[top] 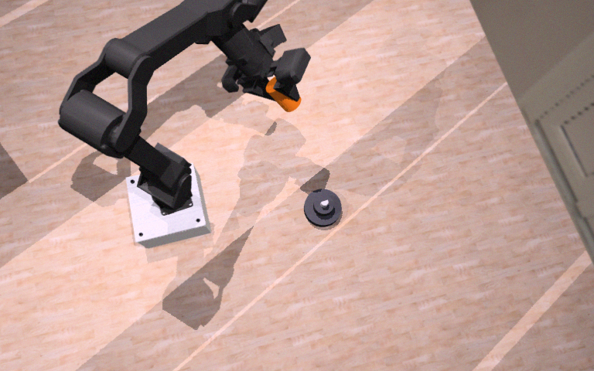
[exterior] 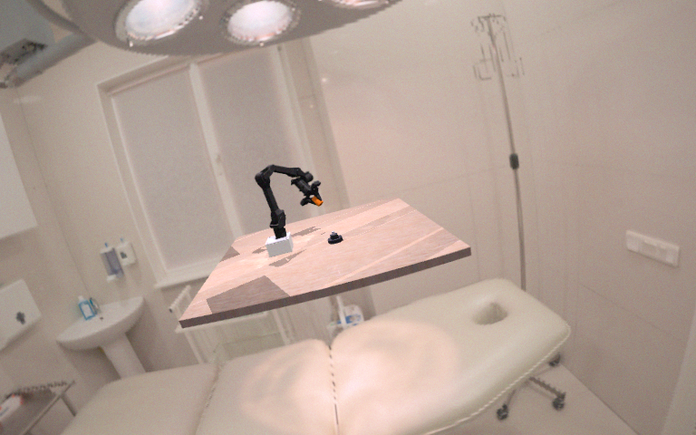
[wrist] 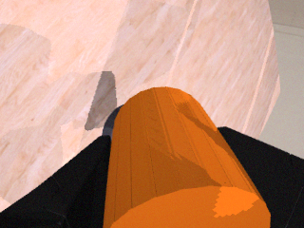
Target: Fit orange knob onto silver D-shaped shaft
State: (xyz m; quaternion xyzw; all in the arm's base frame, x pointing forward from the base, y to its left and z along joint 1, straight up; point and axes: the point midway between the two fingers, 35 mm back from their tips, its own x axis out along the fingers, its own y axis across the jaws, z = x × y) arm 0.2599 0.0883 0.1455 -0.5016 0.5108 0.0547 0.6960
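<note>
Now: gripper tip 2 cm past the orange knob, 1 cm to the right of it and 3 cm below it. Round my gripper tip: round pedestal: 2 cm ahead, 18 cm to the right, 17 cm below.
</note>
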